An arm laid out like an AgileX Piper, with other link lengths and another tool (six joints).
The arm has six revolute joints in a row. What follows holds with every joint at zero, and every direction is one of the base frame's. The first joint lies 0.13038 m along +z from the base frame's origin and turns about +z. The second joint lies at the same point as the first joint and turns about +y. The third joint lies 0.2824 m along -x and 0.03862 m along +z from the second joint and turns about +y. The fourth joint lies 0.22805 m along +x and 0.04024 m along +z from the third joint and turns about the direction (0.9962, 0, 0.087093). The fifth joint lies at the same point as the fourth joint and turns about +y. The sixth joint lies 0.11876 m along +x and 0.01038 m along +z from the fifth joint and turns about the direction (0.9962, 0, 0.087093). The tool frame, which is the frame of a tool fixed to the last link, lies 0.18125 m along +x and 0.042 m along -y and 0.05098 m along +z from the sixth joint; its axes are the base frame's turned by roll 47.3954, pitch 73.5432 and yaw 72.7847 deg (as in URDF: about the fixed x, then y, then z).
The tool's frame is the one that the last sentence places.
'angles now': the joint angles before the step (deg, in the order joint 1, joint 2, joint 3, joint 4, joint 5, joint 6). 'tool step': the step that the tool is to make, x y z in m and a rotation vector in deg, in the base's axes. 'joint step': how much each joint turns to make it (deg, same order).
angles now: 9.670 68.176 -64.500 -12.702 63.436 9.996
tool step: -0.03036 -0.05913 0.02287 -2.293 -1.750 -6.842
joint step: -10.210 -5.397 0.001 -0.175 2.958 -4.735
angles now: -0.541 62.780 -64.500 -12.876 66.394 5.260
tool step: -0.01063 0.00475 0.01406 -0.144 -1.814 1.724
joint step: -0.191 -3.740 -0.023 1.127 1.495 -2.478
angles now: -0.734 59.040 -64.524 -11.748 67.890 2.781
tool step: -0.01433 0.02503 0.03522 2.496 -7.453 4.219
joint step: 0.005 -8.441 0.115 4.989 0.339 -3.795
